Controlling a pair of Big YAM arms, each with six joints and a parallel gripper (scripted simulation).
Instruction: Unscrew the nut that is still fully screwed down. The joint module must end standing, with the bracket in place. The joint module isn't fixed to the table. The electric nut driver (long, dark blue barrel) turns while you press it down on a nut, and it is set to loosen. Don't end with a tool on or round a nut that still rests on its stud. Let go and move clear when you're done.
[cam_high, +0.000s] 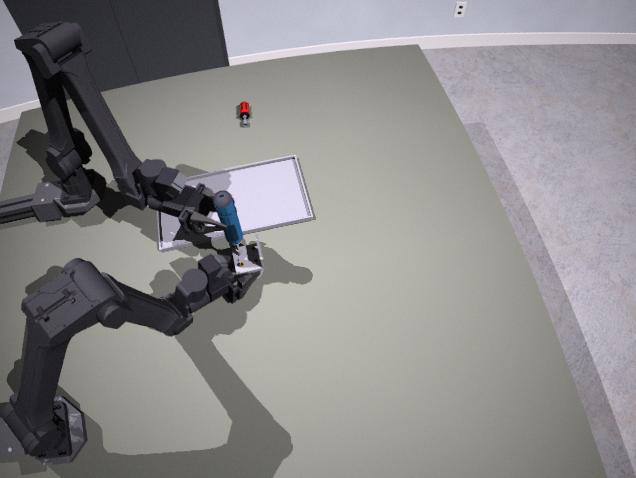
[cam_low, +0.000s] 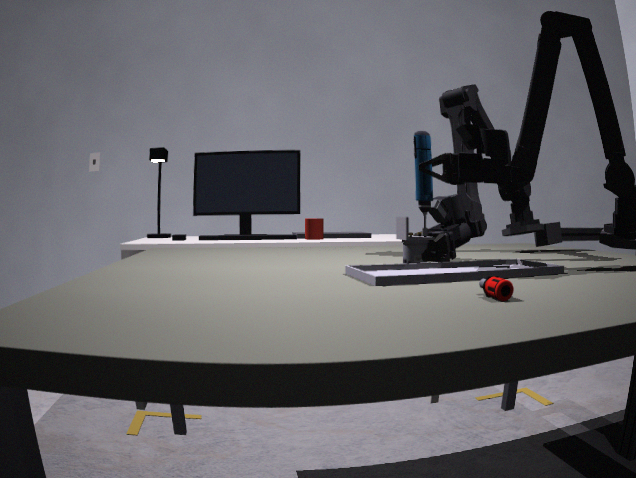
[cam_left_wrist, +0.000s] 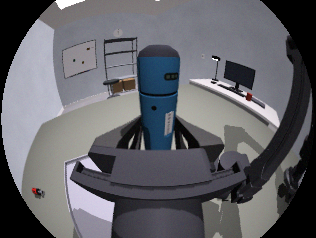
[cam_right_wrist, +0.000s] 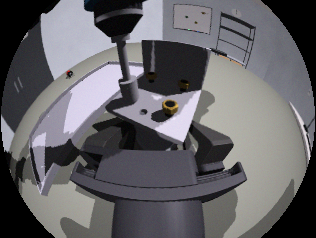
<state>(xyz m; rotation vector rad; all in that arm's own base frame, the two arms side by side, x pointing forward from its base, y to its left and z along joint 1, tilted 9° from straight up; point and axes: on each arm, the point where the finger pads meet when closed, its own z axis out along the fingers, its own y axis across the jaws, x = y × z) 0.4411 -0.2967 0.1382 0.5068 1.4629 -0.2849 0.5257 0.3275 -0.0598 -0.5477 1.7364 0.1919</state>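
The bracket is 50 mm above my right hand. From my right hand the other things lie so: socket tip 20 mm behind, 20 mm to the left, 60 mm above; then short red-handled tool 10 mm ahead, 540 mm to the left, 10 mm below; then shallow white tray 50 mm behind, 210 mm to the left, 20 mm below.
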